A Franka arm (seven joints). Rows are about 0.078 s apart.
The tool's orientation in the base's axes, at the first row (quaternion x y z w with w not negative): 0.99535 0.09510 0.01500 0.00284
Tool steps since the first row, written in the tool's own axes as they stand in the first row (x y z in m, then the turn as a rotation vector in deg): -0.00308 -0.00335 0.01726 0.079 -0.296 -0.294; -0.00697 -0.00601 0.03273 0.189 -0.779 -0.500; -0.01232 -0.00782 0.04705 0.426 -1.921 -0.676; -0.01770 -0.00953 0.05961 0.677 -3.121 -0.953; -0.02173 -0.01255 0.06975 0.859 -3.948 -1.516; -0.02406 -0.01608 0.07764 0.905 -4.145 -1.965; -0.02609 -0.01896 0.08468 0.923 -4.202 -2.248; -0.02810 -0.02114 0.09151 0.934 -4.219 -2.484
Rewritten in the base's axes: -0.00313 0.00266 -0.01737 0.013 0.306 0.294; -0.00698 0.00449 -0.03297 0.023 0.802 0.499; -0.01214 0.00521 -0.04746 0.034 1.969 0.672; -0.01736 0.00584 -0.06018 0.045 3.195 0.946; -0.02158 0.00801 -0.07046 0.050 4.043 1.507; -0.02430 0.01101 -0.07845 0.044 4.247 1.955; -0.02662 0.01344 -0.08557 0.042 4.307 2.238; -0.02880 0.01518 -0.09247 0.043 4.326 2.474
